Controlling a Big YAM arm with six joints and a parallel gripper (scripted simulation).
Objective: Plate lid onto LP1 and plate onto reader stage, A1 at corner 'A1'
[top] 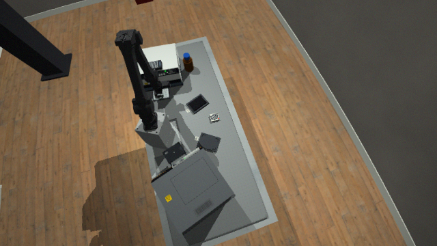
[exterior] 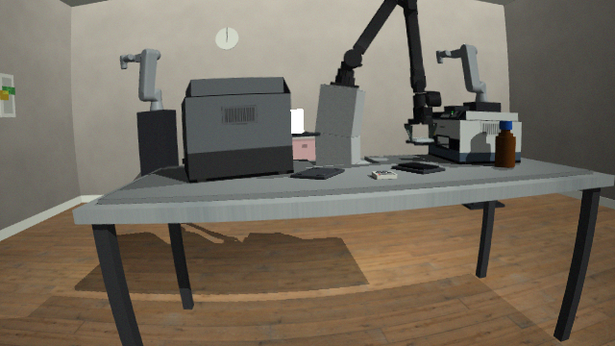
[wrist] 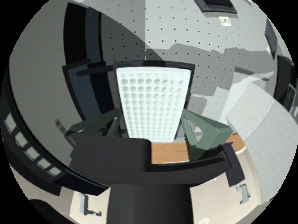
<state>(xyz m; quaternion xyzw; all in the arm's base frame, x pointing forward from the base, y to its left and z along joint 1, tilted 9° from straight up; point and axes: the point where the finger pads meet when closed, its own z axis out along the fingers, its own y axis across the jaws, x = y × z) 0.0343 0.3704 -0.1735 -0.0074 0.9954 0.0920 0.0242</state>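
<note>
The lidded plate lies right at my hand. Round my hand: brown capped bottle (27 cm ahead, 28 cm to the left, 2 cm above).
</note>
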